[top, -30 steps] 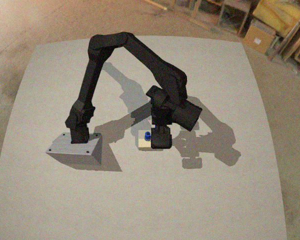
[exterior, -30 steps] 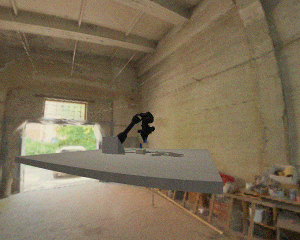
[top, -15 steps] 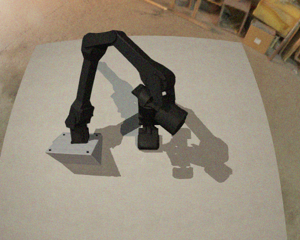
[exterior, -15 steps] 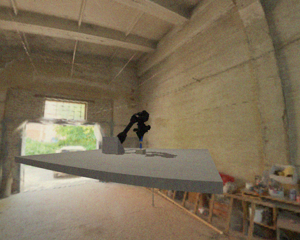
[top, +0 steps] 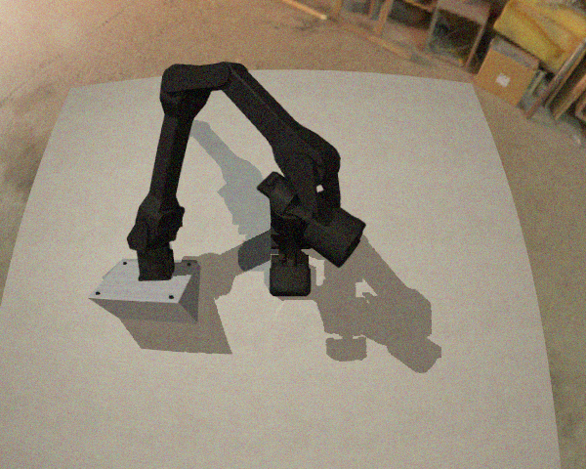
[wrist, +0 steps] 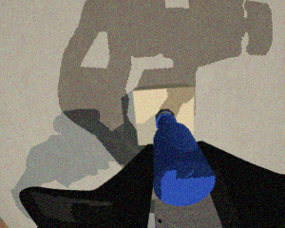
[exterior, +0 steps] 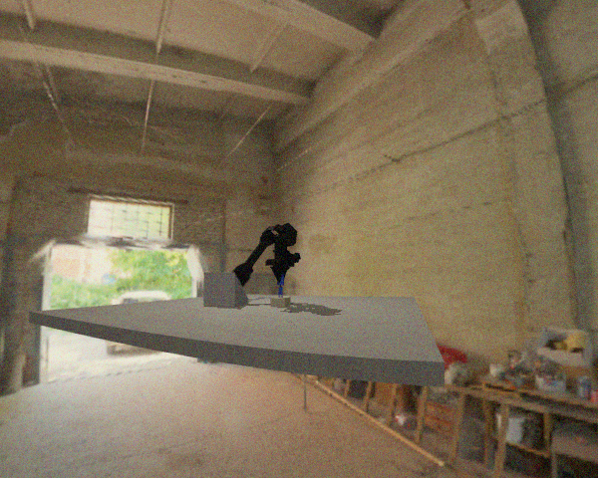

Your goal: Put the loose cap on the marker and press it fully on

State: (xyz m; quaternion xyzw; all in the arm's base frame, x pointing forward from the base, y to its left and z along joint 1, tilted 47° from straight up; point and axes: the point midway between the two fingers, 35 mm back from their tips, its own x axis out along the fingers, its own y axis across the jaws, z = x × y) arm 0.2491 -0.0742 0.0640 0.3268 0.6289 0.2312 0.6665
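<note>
Now: the holder block 9 cm below my gripper tip. Round my gripper tip: blue cap 1 cm above.
</note>
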